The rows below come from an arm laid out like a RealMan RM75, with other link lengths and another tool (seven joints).
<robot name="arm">
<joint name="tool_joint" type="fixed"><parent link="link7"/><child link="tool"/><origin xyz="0 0.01 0.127" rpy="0 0.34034 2.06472"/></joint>
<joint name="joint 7" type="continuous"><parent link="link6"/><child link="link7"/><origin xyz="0 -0.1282 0" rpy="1.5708 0 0"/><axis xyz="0 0 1"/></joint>
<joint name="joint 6" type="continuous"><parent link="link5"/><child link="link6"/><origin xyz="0 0 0" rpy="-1.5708 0 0"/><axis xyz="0 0 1"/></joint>
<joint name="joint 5" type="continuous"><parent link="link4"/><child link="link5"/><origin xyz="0 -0.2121 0" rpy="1.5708 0 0"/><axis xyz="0 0 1"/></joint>
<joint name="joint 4" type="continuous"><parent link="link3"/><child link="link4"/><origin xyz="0 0 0" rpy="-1.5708 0 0"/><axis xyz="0 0 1"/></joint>
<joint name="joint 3" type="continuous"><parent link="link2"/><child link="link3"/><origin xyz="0 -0.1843 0" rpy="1.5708 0 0"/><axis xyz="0 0 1"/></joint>
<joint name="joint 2" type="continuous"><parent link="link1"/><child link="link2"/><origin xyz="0 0 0" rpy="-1.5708 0 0"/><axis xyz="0 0 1"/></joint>
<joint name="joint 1" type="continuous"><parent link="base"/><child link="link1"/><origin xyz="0 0 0.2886" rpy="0 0 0"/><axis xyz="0 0 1"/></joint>
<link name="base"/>
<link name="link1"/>
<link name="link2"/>
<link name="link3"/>
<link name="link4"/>
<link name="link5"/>
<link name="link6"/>
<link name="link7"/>
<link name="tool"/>
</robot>
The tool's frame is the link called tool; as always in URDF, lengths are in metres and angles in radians. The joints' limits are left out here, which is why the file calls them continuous.
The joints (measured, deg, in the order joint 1, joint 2, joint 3, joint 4, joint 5, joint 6, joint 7), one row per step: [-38.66, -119.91, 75.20, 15.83, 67.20, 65.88, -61.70]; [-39.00, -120.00, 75.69, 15.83, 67.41, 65.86, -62.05]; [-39.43, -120.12, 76.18, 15.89, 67.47, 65.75, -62.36]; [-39.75, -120.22, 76.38, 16.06, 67.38, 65.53, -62.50]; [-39.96, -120.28, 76.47, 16.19, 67.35, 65.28, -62.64]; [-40.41, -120.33, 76.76, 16.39, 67.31, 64.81, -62.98]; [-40.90, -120.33, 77.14, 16.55, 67.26, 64.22, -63.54]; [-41.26, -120.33, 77.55, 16.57, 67.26, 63.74, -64.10]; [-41.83, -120.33, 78.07, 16.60, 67.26, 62.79, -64.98]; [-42.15, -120.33, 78.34, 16.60, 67.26, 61.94, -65.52]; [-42.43, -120.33, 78.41, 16.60, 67.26, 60.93, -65.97]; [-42.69, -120.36, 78.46, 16.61, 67.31, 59.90, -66.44]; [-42.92, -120.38, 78.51, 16.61, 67.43, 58.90, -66.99]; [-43.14, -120.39, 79.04, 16.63, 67.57, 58.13, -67.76]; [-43.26, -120.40, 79.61, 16.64, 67.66, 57.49, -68.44]
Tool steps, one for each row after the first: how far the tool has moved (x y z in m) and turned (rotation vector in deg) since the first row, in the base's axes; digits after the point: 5 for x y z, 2 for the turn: [0.00204, -0.00195, -0.00262, -0.65, 0.21, -0.40]; [0.00498, -0.00310, -0.00491, -1.16, 0.36, -0.84]; [0.00764, -0.00239, -0.00559, -1.19, 0.39, -1.12]; [0.00907, -0.00149, -0.00595, -1.16, 0.45, -1.20]; [0.01153, -0.00001, -0.00684, -1.22, 0.67, -1.39]; [0.01344, 0.00171, -0.00785, -1.36, 0.96, -1.38]; [0.01412, 0.00235, -0.00935, -1.67, 1.24, -1.23]; [0.01465, 0.00440, -0.01137, -1.96, 1.75, -0.81]; [0.01386, 0.00655, -0.01259, -1.97, 2.20, -0.31]; [0.01240, 0.00982, -0.01319, -1.74, 2.66, 0.36]; [0.01085, 0.01294, -0.01394, -1.52, 3.13, 1.06]; [0.00897, 0.01578, -0.01474, -1.36, 3.59, 1.81]; [0.00751, 0.01633, -0.01687, -1.69, 4.13, 2.32]; [0.00581, 0.01630, -0.01896, -2.04, 4.62, 2.78]
